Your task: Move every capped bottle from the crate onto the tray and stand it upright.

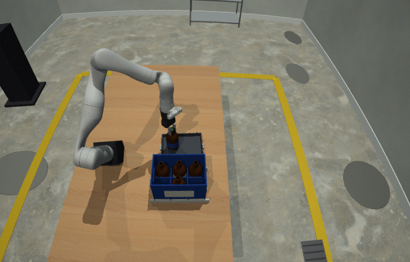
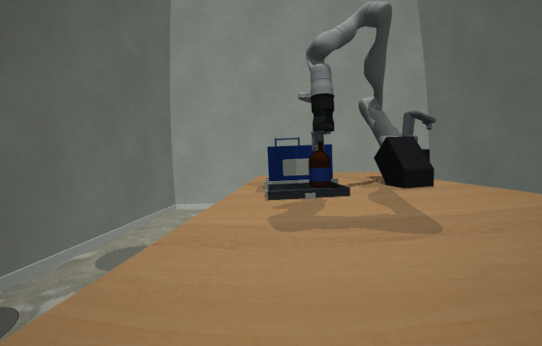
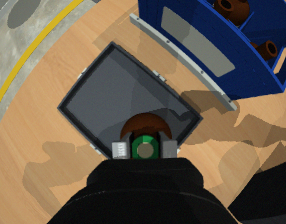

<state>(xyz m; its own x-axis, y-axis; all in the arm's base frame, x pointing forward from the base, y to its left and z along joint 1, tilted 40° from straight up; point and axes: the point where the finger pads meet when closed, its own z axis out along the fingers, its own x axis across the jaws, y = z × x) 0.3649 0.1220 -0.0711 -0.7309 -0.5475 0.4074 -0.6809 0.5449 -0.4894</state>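
The brown bottle lies 6 cm below my hand. Also, from my hand: crate (3 cm ahead, 26 cm to the right, 8 cm below); then dark grey tray (5 cm ahead, 15 cm below).
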